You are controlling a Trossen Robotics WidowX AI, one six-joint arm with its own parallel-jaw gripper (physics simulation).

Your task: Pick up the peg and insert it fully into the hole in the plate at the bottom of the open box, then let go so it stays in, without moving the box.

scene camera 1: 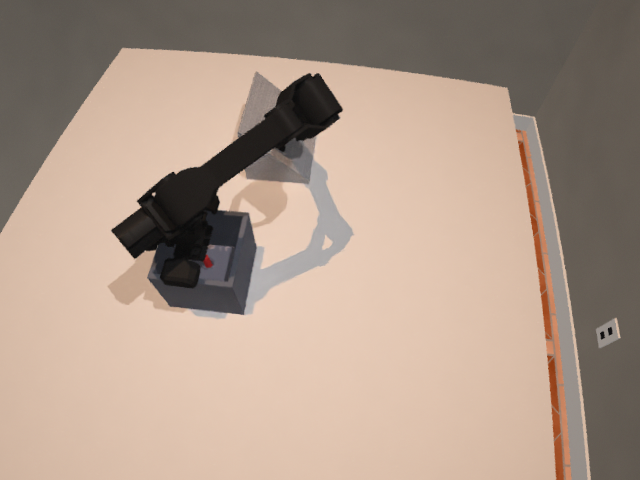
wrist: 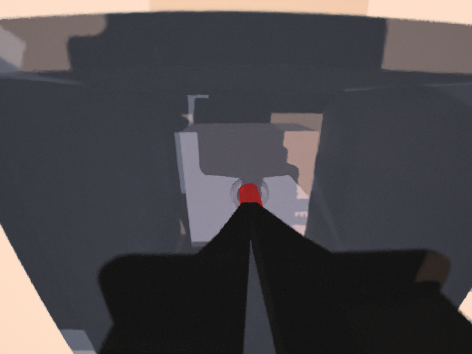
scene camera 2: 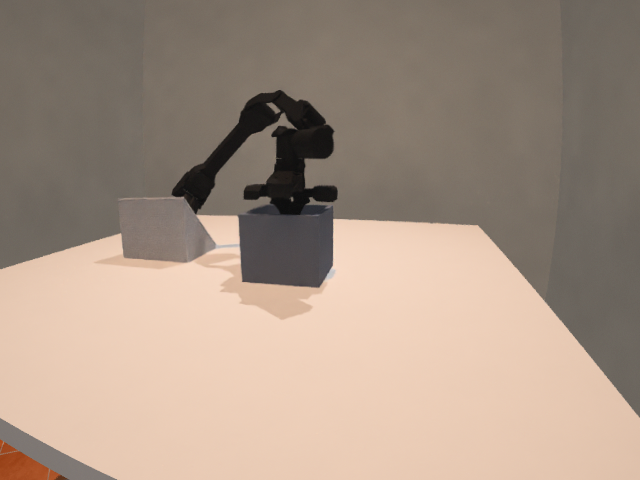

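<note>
The dark blue-grey open box stands on the table. The pale plate lies at its bottom, with a round rim around the hole. The red peg shows between that rim and the fingertips. It leans slightly in the wrist view. Its upper end is hidden by the fingers, and how deep its lower end sits cannot be seen. My gripper points down into the box and is shut on the peg. In scene camera 2 the box wall hides the fingertips and the peg.
A grey wedge-shaped block stands beside the box, near the arm's base. The arm reaches over from there. The box walls surround the fingers on all sides. The table's far edge lies beyond the block.
</note>
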